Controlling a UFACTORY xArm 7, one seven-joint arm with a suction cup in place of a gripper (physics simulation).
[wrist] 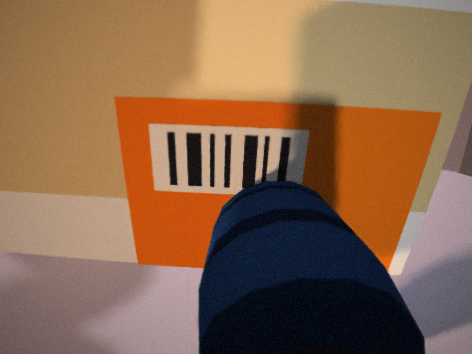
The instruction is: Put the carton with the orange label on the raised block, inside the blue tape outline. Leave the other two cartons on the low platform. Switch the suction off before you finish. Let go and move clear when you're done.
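Frame: origin at the arm's base, x ahead, y left, z up, level; metres.
Where they show: hand at its tool point: (274,230).
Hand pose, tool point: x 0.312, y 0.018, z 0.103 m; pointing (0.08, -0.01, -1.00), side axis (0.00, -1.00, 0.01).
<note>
Each offset is from my tool point to the top centre of the thing. "*": to the spot under its first point. Level surfaces: height alone.
The carton with the orange label {dz +0.001, dx +0.036, dy +0.022 m} (95,145) fills most of the wrist view, its large tan face turned to the camera. The orange label {dz +0.001, dx +0.011, dy +0.001 m} (172,230) with its white barcode patch lies on that face, right of centre. My dark blue suction cup (280,200) reaches up from the bottom of the view and rests against the label at the barcode's lower right, shut on the carton. The cup hides part of the label and the contact rim. The raised block, the blue tape outline and the other two cartons cannot be made out.
A pale pinkish surface {dz -0.124 m} (100,310) shows below and to the right of the carton, with soft shadows on it. A pale strip {* dz +0.000, dx +0.007, dy +0.064 m} (65,225) runs along the carton's lower edge. A small brownish area (467,155) shows at the right edge.
</note>
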